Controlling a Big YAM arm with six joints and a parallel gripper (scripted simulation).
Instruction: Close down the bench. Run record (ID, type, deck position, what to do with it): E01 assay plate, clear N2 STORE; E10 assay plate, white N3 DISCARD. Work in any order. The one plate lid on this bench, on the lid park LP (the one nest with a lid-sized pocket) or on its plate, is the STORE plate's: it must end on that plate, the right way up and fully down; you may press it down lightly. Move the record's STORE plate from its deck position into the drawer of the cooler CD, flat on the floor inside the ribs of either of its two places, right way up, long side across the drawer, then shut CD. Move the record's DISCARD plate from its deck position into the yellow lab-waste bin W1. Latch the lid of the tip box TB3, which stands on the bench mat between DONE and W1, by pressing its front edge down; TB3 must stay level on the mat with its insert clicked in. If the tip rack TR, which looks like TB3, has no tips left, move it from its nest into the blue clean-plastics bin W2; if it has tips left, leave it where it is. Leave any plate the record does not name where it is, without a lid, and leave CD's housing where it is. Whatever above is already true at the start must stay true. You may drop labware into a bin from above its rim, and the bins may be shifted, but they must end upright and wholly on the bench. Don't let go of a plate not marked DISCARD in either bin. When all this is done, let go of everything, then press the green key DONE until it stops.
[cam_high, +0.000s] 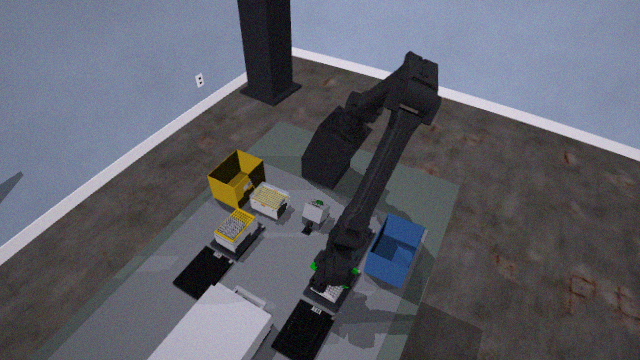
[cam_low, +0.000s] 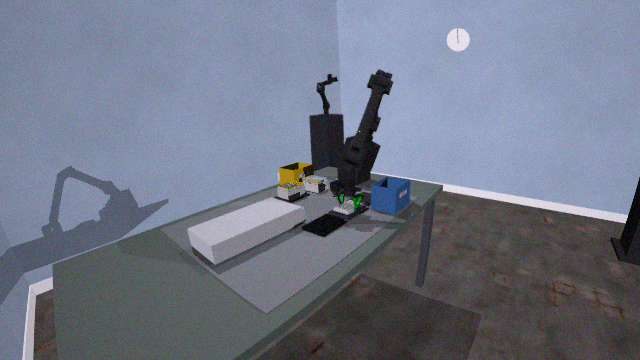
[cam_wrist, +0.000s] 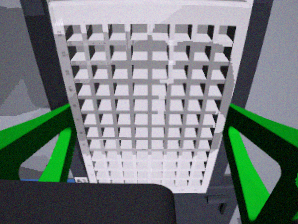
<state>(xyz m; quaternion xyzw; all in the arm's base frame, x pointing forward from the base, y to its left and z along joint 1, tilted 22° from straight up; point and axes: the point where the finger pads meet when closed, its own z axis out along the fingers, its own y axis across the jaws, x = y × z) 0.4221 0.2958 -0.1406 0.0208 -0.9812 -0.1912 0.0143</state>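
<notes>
The N3 label lies 70 mm behind my hand and 10 mm below it. The rest, counted from my hand: white assay plate (right at my hand); then black plate (180 mm ahead, 20 mm to the left, 10 mm below); then black lid park nest (170 mm behind, 30 mm to the right, 20 mm below).
</notes>
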